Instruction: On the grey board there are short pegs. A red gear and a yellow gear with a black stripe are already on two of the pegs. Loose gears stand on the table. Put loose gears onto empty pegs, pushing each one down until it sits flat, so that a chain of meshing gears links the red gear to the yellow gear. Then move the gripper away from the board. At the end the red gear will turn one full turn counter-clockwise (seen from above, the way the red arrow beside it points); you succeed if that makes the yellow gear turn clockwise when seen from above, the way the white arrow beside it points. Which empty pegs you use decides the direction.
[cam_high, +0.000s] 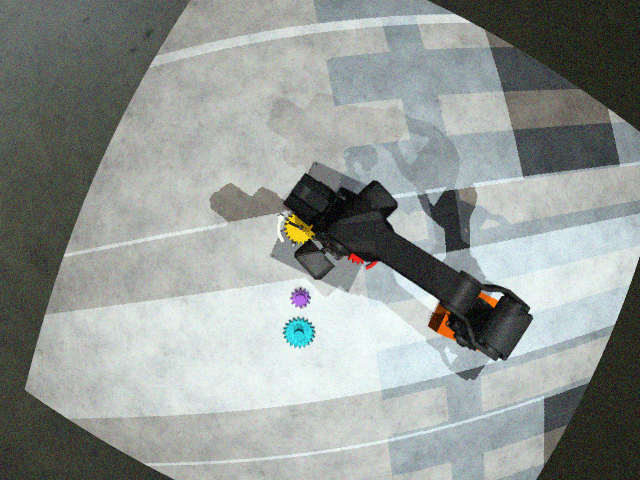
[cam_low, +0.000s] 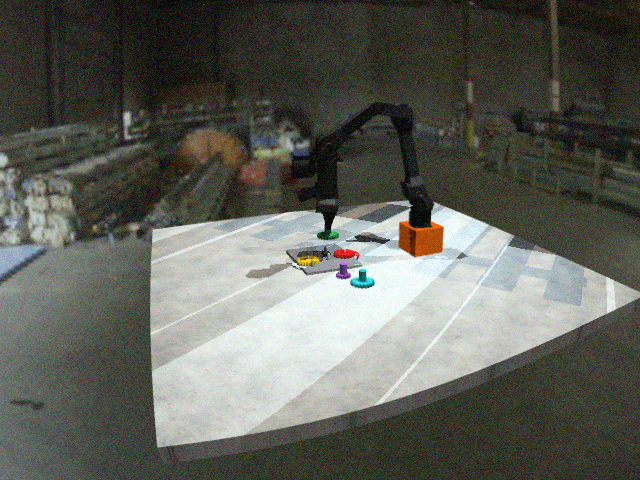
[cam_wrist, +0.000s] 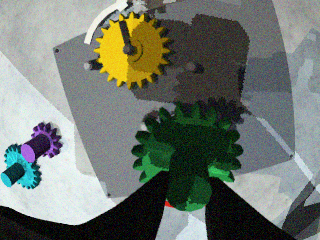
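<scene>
Now: the purple gear 20 mm behind my gripper tip, 150 mm to the left of it and 80 mm below it. The rest, counted from my gripper tip: red gear 50 mm behind, 80 mm below; then yellow gear 70 mm ahead, 40 mm to the left, 80 mm below; then green gear 10 mm below.
</scene>
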